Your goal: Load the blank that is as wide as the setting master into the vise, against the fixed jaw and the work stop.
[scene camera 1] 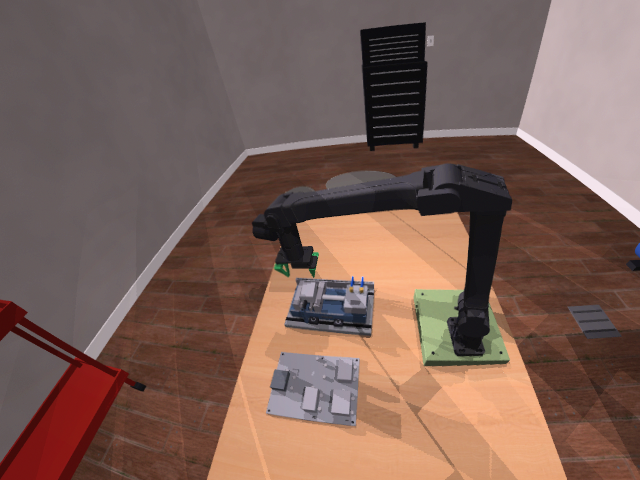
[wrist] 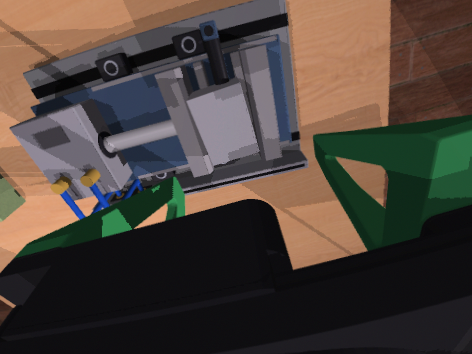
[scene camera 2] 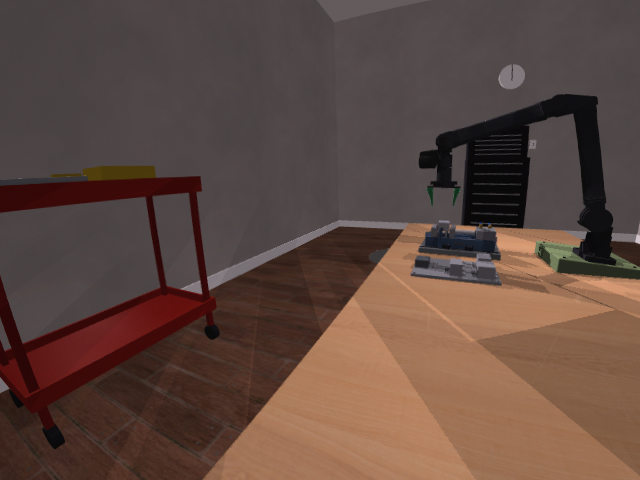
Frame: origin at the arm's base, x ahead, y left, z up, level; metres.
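Seen in the pictures: gripper, between the fingertips: (scene camera 1: 301, 276) (wrist: 244, 166) (scene camera 2: 442, 205); arm's base, origin of its link: (scene camera 1: 464, 336) (scene camera 2: 592, 258).
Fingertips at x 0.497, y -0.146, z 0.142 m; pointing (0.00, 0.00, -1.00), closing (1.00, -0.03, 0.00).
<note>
Offsets run from my fingertips to a thing's middle. "spot": to the spot under its first point.
A light grey blank {dx -0.010, dy +0.004, dz -0.082 m} (scene camera 1: 308, 290) (scene camera 2: 444, 225) (wrist: 222, 125) sits in the vise {dx -0.074, dy +0.007, dz -0.131 m} (scene camera 1: 330, 313) (scene camera 2: 465, 241) (wrist: 140, 107). In the wrist view it lies between the fixed jaw (wrist: 265, 105) on the right and the moving jaw (wrist: 182, 120) on the screw side, close to both. Its upper edge is at the tip of the black work stop {dx +0.001, dy +0.051, dz -0.090 m} (wrist: 217, 65); contact cannot be told for certain. My gripper (scene camera 1: 299, 275) (scene camera 2: 443, 205) (wrist: 244, 166) is open and empty, above the vise. A darker block {dx +0.059, dy +0.277, dz -0.160 m} (scene camera 1: 279, 379) (scene camera 2: 422, 261), possibly the setting master, is on the grey plate {dx -0.044, dy +0.282, dz -0.176 m} (scene camera 1: 289, 408) (scene camera 2: 434, 274).
Three light blocks, one of them a front block {dx -0.129, dy +0.330, dz -0.154 m} (scene camera 1: 340, 402) (scene camera 2: 485, 270), are on the plate in front of the vise. Upright blue handles {spot: dx -0.171, dy -0.074, dz -0.128 m} (scene camera 1: 357, 281) stand at the vise's screw end. The green arm base (scene camera 1: 434, 335) (scene camera 2: 578, 265) is to the right. A red cart (scene camera 2: 103, 193) stands left of the table.
</note>
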